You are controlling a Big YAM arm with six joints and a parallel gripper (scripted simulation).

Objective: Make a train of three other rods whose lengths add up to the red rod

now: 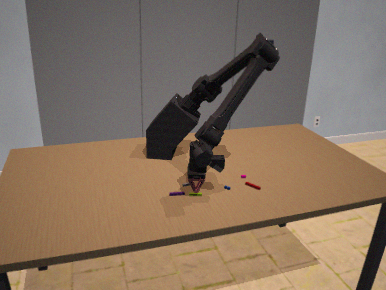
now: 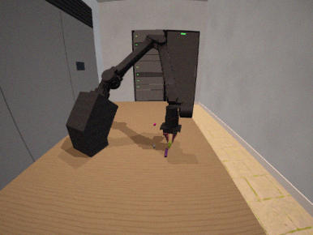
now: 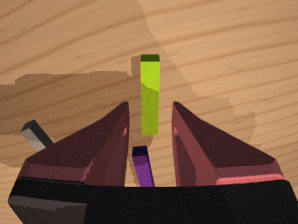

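Now: the lime rod 2 cm below my hand. The rest, counted from my hand: grey rod 9 cm behind, 2 cm below, 1 cm to the right; purple rod 7 cm to the right, 2 cm below, 2 cm behind; red rod 26 cm to the left, 2 cm below.
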